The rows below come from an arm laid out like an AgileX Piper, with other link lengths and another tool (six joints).
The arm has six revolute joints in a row. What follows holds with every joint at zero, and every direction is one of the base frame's.
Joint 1 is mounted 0.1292 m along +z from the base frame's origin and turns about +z.
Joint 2 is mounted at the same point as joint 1 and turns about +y.
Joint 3 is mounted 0.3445 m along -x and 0.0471 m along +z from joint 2 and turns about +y.
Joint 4 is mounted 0.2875 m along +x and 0.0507 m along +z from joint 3 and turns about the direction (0.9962, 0, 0.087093).
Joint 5 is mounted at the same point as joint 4 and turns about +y.
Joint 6 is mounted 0.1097 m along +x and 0.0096 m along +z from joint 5 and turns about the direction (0.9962, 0, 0.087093).
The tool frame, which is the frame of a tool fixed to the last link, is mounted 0.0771 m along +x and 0.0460 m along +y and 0.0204 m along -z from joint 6; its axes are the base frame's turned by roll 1.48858, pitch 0.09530 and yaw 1.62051 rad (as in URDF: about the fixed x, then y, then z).
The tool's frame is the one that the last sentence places.
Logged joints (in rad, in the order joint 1, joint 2, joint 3, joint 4, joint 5, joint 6), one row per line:
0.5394 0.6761 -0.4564 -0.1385 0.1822 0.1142
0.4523 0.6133 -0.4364 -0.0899 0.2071 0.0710
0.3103 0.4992 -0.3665 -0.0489 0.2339 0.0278
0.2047 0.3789 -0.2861 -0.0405 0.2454 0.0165
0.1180 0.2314 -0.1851 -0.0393 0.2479 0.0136
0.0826 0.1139 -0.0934 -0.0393 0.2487 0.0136
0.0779 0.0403 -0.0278 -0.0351 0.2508 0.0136
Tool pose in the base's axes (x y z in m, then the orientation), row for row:
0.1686 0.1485 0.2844 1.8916 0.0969 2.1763
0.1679 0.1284 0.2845 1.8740 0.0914 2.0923
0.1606 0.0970 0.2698 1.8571 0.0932 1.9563
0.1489 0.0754 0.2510 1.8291 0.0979 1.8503
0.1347 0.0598 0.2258 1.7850 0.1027 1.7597
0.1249 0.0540 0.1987 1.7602 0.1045 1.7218
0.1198 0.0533 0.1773 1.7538 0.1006 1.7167
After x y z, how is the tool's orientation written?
As angles about the fixed x, y, z axes (roll, pitch, yaw), in radians.
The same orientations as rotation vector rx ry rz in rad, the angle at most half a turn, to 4 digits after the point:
0.9285 1.9337 1.3217
0.9942 1.8593 1.2921
1.0894 1.7463 1.2227
1.1455 1.6462 1.1736
1.1744 1.5463 1.1413
1.1806 1.5004 1.1306
1.1825 1.4908 1.1343

